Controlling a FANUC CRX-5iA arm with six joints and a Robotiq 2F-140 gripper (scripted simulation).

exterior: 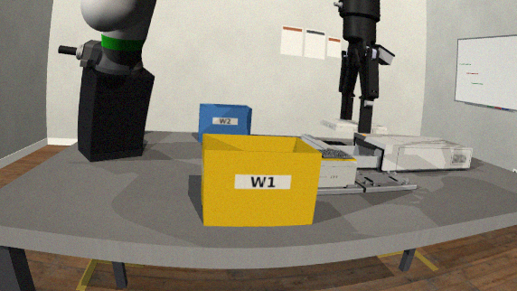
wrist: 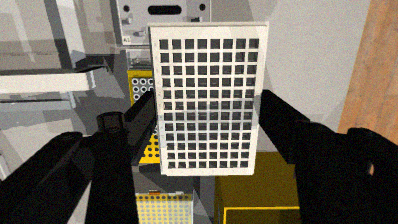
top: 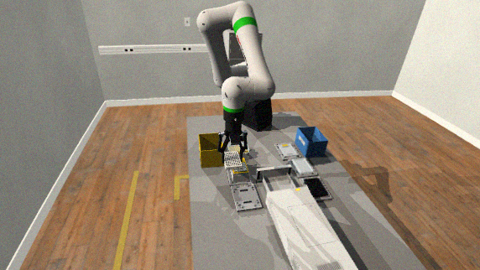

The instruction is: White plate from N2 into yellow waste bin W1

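The yellow bin W1 lies 23 cm behind my hand, 13 cm below it and 7 cm to the right of it. From my hand the other things lie so: white plate (2 cm below); yellow-topped plate (11 cm below, 5 cm to the left, 4 cm behind); grey nest (16 cm below, 13 cm ahead, 4 cm to the left).
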